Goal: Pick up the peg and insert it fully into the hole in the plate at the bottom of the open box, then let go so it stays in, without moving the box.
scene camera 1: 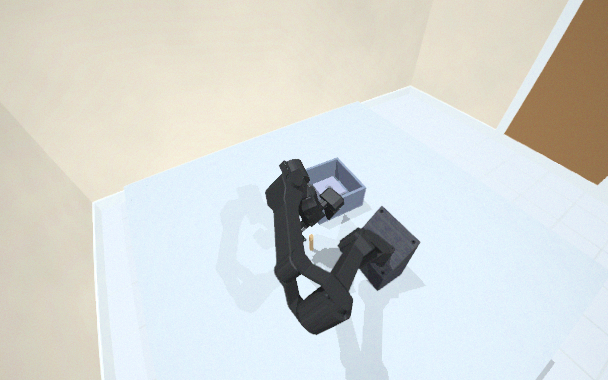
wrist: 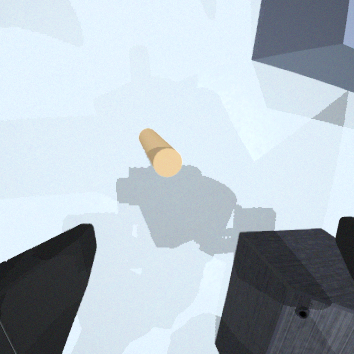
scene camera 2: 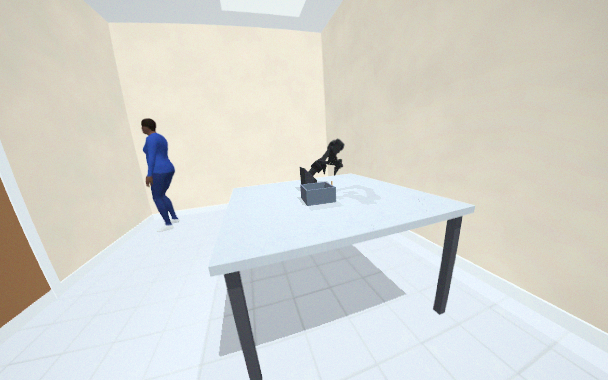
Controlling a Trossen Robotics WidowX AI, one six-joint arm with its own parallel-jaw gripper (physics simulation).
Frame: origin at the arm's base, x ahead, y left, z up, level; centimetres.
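Seen in the pictures: gripper, fingertip midpoint: (scene camera 1: 316, 229) (wrist: 219, 233) (scene camera 2: 329, 175); arm's base at its link origin: (scene camera 1: 379, 250) (scene camera 2: 309, 174).
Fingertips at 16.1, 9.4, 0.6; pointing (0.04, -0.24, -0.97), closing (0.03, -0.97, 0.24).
Pixels of each thing's middle, then the offset from my fingertips to it, as dx, dy, dz. Level surfaces: height alone.
- tan round peg at the middle of its body: (wrist: 155, 146) (scene camera 1: 311, 242) (scene camera 2: 331, 186) +1.5, +0.9, -8.6
- blue-grey open box at the middle of its body: (scene camera 1: 328, 189) (scene camera 2: 317, 192) +15.1, -18.2, -7.7
- pale plate at the middle of its body: (scene camera 1: 328, 191) +15.1, -18.2, -9.2
- white table at its surface level: dz -12.6
A tan round peg (scene camera 1: 311, 242) (scene camera 2: 331, 183) (wrist: 167, 162) stands upright on the table, beside the open box. The blue-grey open box (scene camera 1: 354, 198) (scene camera 2: 320, 196) (wrist: 305, 30) stands on the table; in scene camera 1 a pale plate (scene camera 1: 336, 182) shows on its bottom, partly hidden by the arm. The hole cannot be made out clearly. My gripper (scene camera 2: 330, 173) (wrist: 219, 233) is wide open and empty, above the table. In the wrist view the peg's top lies ahead of the line between the fingertips, nearer the left finger. In scene camera 1 the arm largely hides the fingers.
The arm's dark base block (scene camera 1: 392, 240) (wrist: 285, 285) stands near the peg and the box. The white table (scene camera 1: 475, 240) (scene camera 2: 270, 220) carries them all. A person in blue (scene camera 2: 159, 155) stands on the floor beyond the table.
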